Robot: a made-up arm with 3 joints.
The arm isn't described. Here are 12 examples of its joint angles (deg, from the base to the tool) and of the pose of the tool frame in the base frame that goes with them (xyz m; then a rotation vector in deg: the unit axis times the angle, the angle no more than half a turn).
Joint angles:
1: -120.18 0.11 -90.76
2: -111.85 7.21 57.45
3: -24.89 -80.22 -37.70
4: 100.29 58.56 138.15
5: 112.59 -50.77 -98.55
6: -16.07 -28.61 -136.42
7: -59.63 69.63 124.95
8: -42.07 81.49 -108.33
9: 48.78 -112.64 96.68
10: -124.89 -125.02 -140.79
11: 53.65 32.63 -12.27
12: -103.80 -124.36 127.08
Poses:
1: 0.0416 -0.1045 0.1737 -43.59 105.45 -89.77
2: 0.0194 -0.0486 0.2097 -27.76 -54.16 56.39
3: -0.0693 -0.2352 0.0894 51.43 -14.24 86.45
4: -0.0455 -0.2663 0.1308 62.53 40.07 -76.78
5: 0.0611 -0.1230 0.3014 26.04 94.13 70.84
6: 0.0383 -0.2072 0.0979 -143.17 24.07 -86.78
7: -0.0460 0.0173 0.2009 -105.79 -77.64 9.03
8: -0.0840 -0.0085 0.2162 -33.77 -49.06 -94.57
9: -0.0672 -0.3362 0.2279 -104.10 96.36 -15.96
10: -0.1507 0.0619 0.1342 -58.50 118.70 79.97
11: -0.0438 -0.1673 0.1308 4.53 -82.76 -113.30
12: -0.1339 0.0463 0.0931 24.31 87.29 66.12
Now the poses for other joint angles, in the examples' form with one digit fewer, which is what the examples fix.
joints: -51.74 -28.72 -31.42
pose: -0.011 -0.141 0.106 42.7 -37.7 130.6
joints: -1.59 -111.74 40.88
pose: -0.105 -0.262 0.095 -18.1 57.8 41.4
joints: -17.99 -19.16 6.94
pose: -0.016 -0.155 0.110 -19.2 11.8 137.4
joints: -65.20 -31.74 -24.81
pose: -0.014 -0.122 0.103 41.9 -49.7 119.6
